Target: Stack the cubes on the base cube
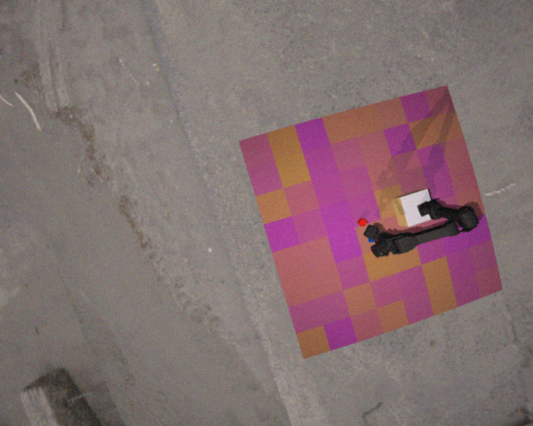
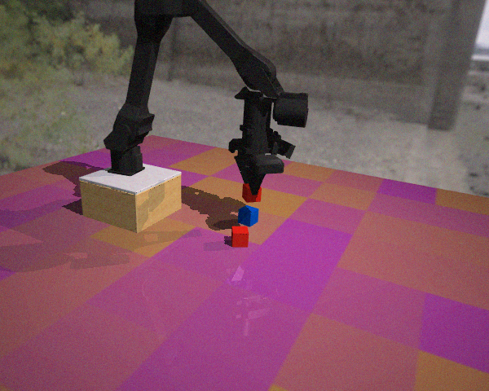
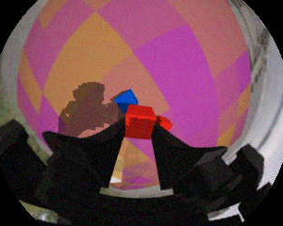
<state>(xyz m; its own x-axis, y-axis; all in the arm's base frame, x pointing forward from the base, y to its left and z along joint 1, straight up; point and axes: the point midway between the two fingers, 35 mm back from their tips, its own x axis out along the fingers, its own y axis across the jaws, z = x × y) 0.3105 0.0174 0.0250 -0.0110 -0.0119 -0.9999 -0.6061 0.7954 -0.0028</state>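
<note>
Now: the blue cube 10 mm behind my gripper tip, 20 mm to the left of it and 70 mm below it.
</note>
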